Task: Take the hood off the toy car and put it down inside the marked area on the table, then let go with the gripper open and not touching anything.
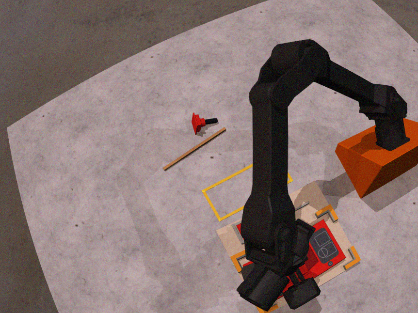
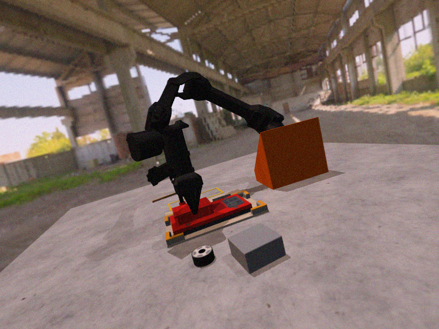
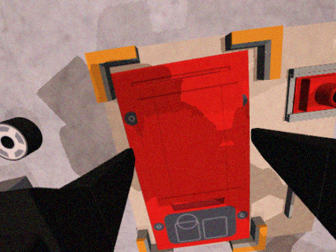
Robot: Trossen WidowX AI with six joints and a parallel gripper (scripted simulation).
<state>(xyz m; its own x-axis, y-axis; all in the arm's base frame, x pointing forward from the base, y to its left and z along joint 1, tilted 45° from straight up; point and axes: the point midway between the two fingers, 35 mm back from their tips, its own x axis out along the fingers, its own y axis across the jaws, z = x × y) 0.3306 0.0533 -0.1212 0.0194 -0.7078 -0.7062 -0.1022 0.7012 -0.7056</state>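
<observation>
Now: the red hood right at my gripper tip. From my gripper tip the other things lie so: thin wooden stick 60 mm ahead, 350 mm to the right, 40 mm below; black wheel 170 mm to the left, 30 mm below.
</observation>
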